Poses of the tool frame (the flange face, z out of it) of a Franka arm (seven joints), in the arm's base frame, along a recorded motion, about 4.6 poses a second.
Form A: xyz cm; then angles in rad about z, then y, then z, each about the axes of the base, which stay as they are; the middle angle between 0 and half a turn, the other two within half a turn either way.
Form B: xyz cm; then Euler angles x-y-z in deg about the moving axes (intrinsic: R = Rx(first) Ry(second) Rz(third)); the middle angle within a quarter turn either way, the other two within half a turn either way. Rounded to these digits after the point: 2 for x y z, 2 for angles.
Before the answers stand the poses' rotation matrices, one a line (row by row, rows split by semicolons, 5 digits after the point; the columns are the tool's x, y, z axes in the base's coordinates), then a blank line. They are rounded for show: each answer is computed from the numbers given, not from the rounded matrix.
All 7 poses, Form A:
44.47 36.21 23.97 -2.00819 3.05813 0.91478
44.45 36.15 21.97 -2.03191 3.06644 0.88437
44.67 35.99 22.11 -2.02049 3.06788 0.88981
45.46 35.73 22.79 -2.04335 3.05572 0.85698
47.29 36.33 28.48 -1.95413 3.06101 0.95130
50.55 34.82 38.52 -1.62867 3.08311 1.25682
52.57 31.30 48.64 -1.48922 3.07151 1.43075
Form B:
0.97530 -0.21496 0.05085; -0.21805 -0.97370 0.06606; 0.03531 -0.07552 -0.99652
0.97393 -0.22181 0.04759; -0.22438 -0.97277 0.05808; 0.03341 -0.06724 -0.99718
0.97263 -0.22770 0.04636; -0.23015 -0.97147 0.05722; 0.03201 -0.06632 -0.99728
0.96994 -0.23678 0.05615; -0.24020 -0.96856 0.06483; 0.03904 -0.07637 -0.99632
0.97154 -0.23223 0.04674; -0.23496 -0.96979 0.06554; 0.03011 -0.07465 -0.99675
0.96735 -0.25279 0.01805; -0.25341 -0.96576 0.05559; 0.00338 -0.05835 -0.99829
0.97557 -0.21947 0.00977; -0.21961 -0.97312 0.06934; -0.00571 -0.06979 -0.99755

44.47 36.21 23.97 -176.21 2.91 12.43
44.45 36.15 21.97 -176.67 2.73 12.83
44.67 35.99 22.11 -176.72 2.66 13.18
45.46 35.73 22.79 -176.28 3.22 13.72
47.29 36.33 28.48 -176.24 2.68 13.44
50.55 34.82 38.52 -176.81 1.03 14.64
52.57 31.30 48.64 -176.02 0.56 12.68

